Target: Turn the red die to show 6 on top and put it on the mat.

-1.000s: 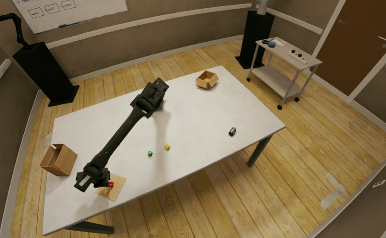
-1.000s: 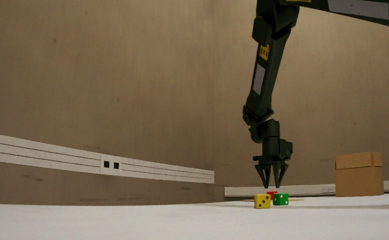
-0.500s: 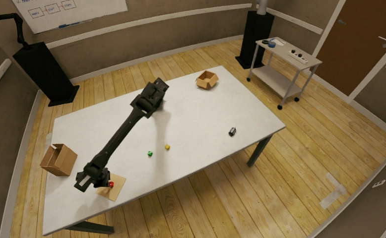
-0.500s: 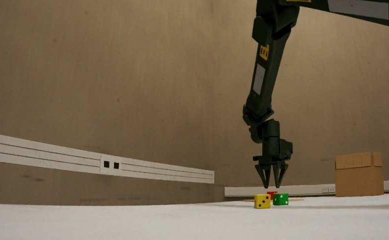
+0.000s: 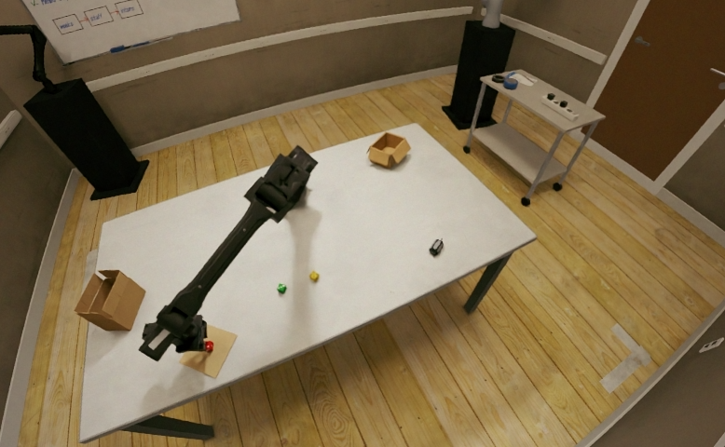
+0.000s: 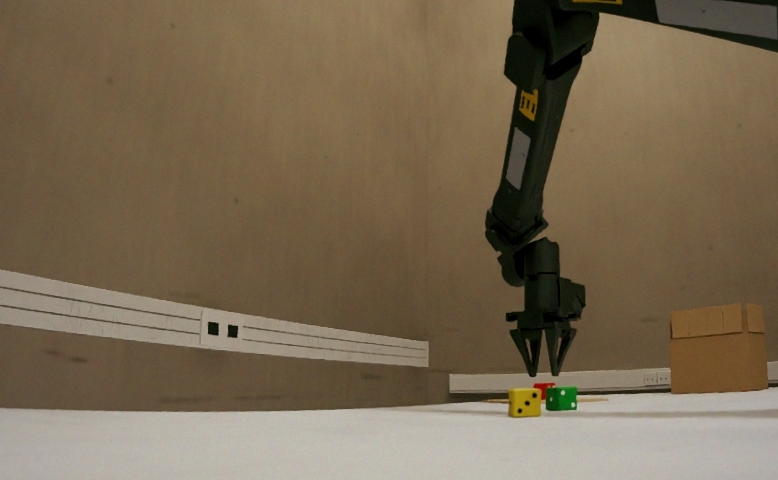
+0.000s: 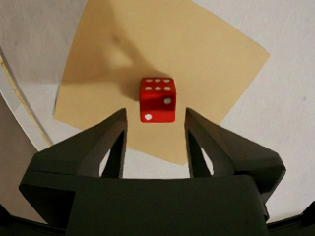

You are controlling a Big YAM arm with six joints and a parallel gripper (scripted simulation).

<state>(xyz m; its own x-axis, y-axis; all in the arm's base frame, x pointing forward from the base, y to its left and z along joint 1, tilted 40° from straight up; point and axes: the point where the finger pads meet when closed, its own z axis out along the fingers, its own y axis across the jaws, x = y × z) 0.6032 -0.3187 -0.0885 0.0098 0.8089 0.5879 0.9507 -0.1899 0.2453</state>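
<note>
The red die is 30 mm below my hand. From my hand the other things lie so: tan mat (50 mm below); green die (240 mm to the left, 160 mm behind, 30 mm below); cardboard box (330 mm to the right, 180 mm behind, 20 mm above).
</note>
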